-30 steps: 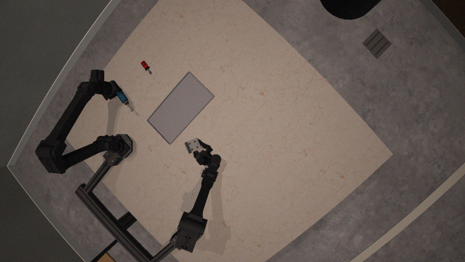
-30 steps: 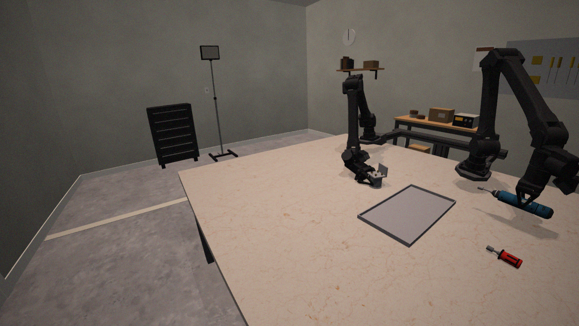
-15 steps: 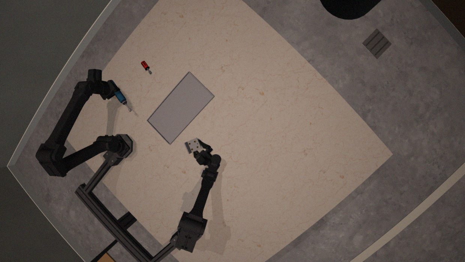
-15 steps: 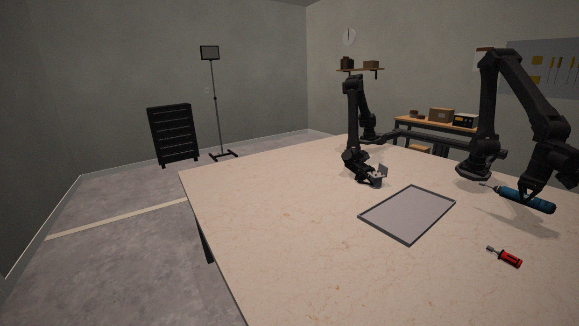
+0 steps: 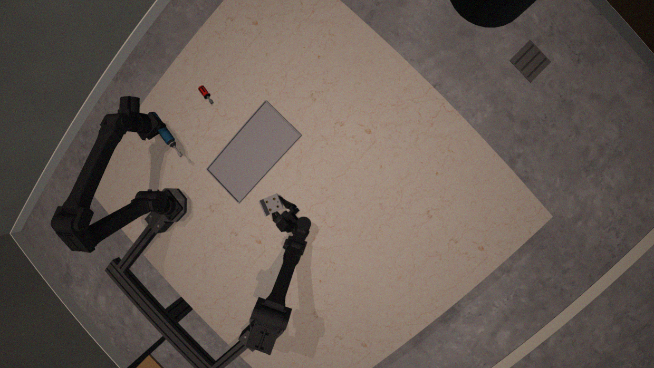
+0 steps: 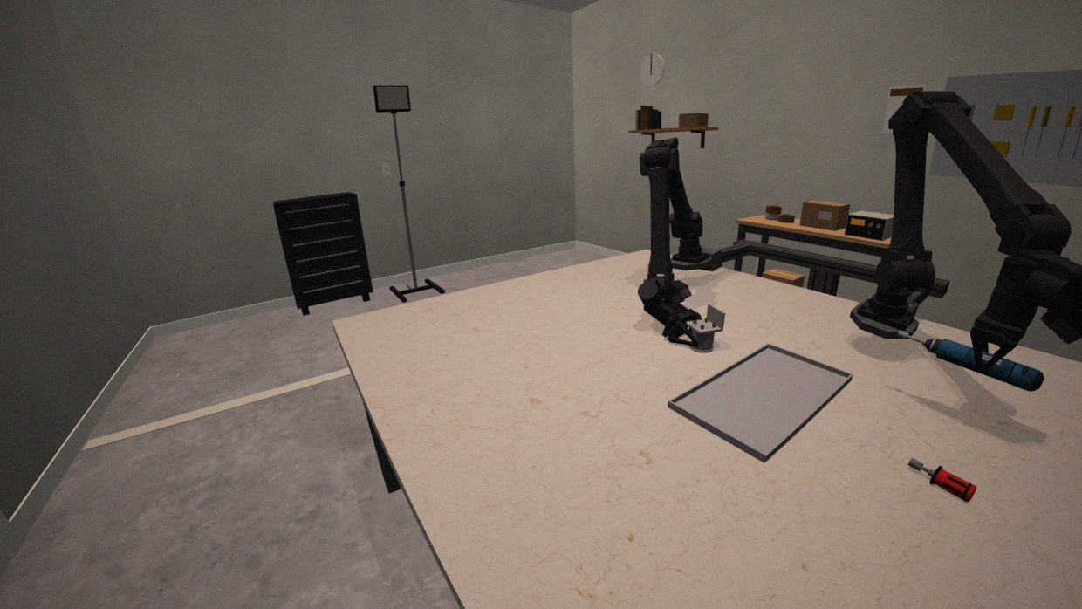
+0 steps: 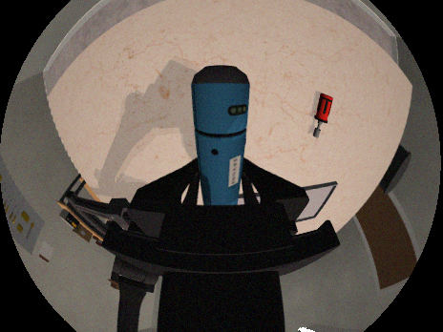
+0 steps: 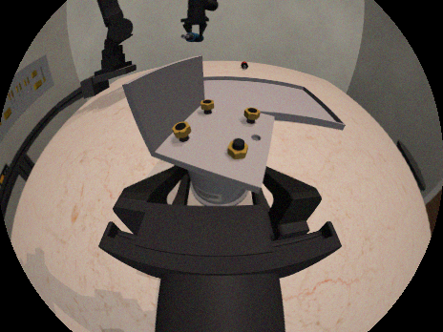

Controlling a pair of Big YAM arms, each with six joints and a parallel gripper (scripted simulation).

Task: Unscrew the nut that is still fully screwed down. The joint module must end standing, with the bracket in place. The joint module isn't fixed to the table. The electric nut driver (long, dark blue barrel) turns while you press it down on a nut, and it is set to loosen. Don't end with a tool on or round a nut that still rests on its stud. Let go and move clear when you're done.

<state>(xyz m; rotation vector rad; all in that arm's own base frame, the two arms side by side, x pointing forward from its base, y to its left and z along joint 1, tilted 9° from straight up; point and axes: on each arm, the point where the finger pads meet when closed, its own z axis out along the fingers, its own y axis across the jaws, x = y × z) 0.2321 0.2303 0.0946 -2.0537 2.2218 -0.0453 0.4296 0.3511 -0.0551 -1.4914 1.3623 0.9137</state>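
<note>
The joint module is 10 mm above my right hand. Also, from my right hand: flat grey tray 240 mm to the left, 50 mm ahead, 20 mm below; red-handled screwdriver 580 mm to the left, 50 mm ahead, 10 mm below; grey bracket 50 mm above.
</note>
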